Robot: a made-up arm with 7 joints. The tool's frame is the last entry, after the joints.
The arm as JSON. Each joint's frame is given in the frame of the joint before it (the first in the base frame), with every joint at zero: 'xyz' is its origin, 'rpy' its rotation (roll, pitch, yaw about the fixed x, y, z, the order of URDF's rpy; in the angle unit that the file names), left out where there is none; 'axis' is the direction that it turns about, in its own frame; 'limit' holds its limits. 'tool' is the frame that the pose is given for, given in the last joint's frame.
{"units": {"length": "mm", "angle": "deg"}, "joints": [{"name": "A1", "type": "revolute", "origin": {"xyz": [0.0, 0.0, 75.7]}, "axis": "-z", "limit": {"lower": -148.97, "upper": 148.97}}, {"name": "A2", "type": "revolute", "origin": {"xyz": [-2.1, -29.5, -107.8]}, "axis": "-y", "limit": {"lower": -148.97, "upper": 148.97}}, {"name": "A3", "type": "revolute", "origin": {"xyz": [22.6, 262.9, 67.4]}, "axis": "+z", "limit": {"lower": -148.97, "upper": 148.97}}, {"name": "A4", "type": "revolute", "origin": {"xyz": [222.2, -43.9, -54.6]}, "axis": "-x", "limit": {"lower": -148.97, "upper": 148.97}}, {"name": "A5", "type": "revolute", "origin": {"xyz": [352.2, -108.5, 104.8]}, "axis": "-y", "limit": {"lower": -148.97, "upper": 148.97}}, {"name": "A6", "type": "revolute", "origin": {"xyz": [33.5, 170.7, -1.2]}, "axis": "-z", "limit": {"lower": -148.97, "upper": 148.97}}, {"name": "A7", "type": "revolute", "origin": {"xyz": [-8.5, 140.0, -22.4]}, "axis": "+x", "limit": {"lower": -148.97, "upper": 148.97}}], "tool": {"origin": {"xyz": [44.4, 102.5, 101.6]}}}
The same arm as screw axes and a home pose.
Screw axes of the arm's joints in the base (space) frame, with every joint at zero. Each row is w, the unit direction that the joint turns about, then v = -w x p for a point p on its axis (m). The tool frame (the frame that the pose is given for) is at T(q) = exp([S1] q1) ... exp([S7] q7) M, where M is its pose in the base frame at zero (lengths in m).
S1 = (0, 0, -1, 0, 0, 0)
S2 = (0, -1, 0, -0.0321, 0, 0.0021)
S3 = (0, 0, 1, 0.2334, -0.0205, 0)
S4 = (-1, 0, 0, 0, 0.0193, 0.1895)
S5 = (0, -1, 0, 0.0855, 0, -0.5949)
S6 = (0, 0, -1, -0.2517, 0.6284, 0)
S7 = (1, 0, 0, 0, 0.0619, -0.3917)
M =
1 0 0 0.6643
0 1 0 0.4942
0 0 1 0.1635
0 0 0 1
Joint limits (rad, base to tool): -2.6..2.6 -2.6..2.6 -2.6..2.6 -2.6..2.6 -2.6..2.6 -2.6..2.6 -2.6..2.6

